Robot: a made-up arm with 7 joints.
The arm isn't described. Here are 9 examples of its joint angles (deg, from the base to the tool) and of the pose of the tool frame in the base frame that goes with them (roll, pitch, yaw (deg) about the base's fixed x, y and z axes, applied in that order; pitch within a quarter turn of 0, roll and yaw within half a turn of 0; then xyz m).
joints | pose
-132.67 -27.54 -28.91 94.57 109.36 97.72 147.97 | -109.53 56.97 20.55 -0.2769 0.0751 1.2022
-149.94 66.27 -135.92 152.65 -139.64 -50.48 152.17 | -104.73 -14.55 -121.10 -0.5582 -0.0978 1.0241
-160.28 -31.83 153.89 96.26 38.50 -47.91 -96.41 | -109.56 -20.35 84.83 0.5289 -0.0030 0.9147
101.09 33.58 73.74 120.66 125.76 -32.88 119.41 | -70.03 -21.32 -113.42 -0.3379 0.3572 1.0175
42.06 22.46 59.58 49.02 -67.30 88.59 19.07 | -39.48 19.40 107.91 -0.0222 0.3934 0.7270
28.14 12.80 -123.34 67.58 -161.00 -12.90 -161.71 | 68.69 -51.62 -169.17 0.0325 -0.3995 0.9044
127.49 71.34 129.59 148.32 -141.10 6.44 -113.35 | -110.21 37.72 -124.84 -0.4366 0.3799 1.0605
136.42 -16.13 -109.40 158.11 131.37 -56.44 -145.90 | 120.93 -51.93 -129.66 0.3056 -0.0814 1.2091
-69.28 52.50 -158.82 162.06 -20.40 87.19 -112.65 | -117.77 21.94 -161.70 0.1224 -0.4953 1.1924
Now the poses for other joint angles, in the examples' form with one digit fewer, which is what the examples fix.
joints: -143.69 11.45 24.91 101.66 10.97 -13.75 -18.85
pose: 172.9 -62.9 73.5 -0.320 -0.328 1.129
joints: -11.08 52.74 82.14 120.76 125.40 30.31 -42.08
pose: 153.0 47.7 -2.1 0.540 0.212 0.937
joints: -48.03 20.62 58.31 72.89 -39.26 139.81 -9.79
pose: -29.6 60.9 -8.4 0.424 -0.055 0.858
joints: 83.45 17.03 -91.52 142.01 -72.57 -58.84 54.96
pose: -102.0 -12.8 -178.2 0.218 0.197 1.261
